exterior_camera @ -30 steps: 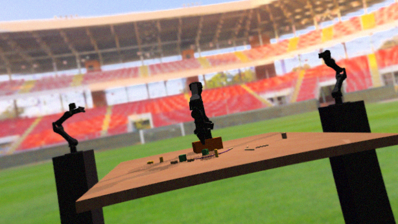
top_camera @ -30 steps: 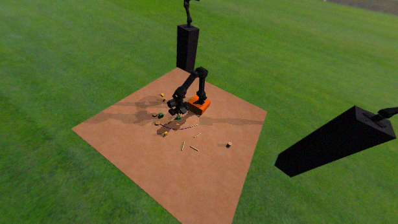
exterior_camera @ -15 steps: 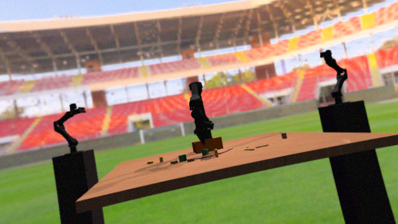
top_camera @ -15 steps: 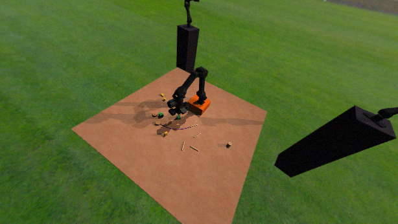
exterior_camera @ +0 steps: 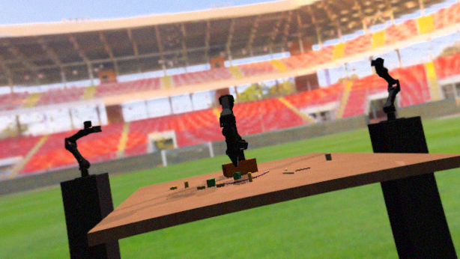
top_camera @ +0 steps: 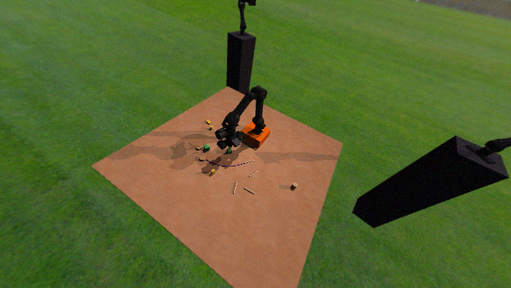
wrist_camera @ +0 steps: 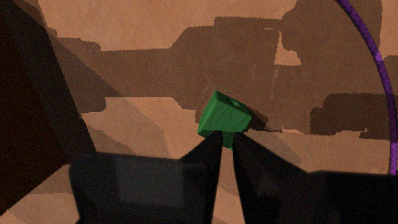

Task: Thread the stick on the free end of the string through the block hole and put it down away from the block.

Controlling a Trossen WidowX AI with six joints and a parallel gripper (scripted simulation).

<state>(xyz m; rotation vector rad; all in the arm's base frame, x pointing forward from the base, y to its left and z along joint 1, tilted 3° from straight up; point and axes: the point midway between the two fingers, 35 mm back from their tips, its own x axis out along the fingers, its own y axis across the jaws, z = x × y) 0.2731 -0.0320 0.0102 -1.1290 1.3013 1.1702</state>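
Now: the thin wooden stick 150 mm to the left of my gripper tip, 60 mm below it and 30 mm behind it. Round my gripper tip: green cube 130 mm to the right, 100 mm ahead, 40 mm below; then yellow piece 200 mm ahead, 50 mm to the left, 40 mm below; then round wooden button 180 mm ahead, 90 mm to the right, 50 mm below.
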